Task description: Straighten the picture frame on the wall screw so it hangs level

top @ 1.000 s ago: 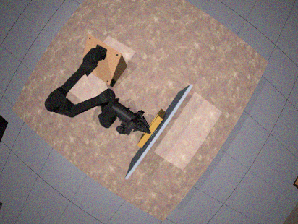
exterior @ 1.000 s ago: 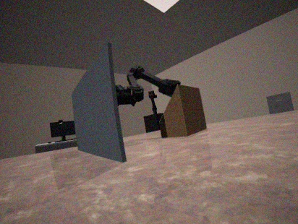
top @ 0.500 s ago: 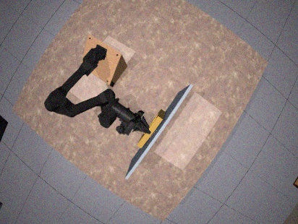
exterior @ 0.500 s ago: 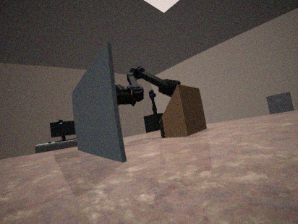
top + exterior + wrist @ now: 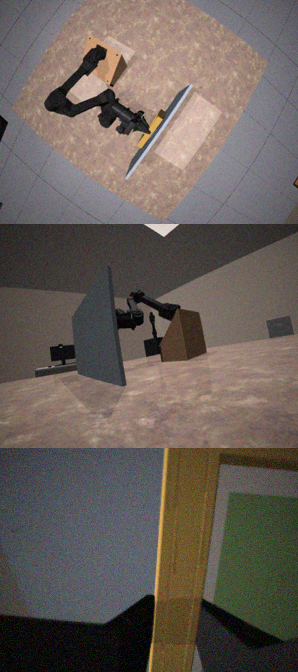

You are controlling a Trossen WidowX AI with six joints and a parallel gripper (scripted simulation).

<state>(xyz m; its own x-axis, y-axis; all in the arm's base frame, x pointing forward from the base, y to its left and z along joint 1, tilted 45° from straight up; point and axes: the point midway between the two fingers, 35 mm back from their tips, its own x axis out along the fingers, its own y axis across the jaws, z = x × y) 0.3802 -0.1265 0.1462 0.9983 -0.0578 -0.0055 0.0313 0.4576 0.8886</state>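
The picture frame lies 10 mm to the left of my gripper tip and 50 mm below it. The rest, counted from my gripper tip: blue-grey wall panel (20 mm ahead, 20 mm to the left, 60 mm below).
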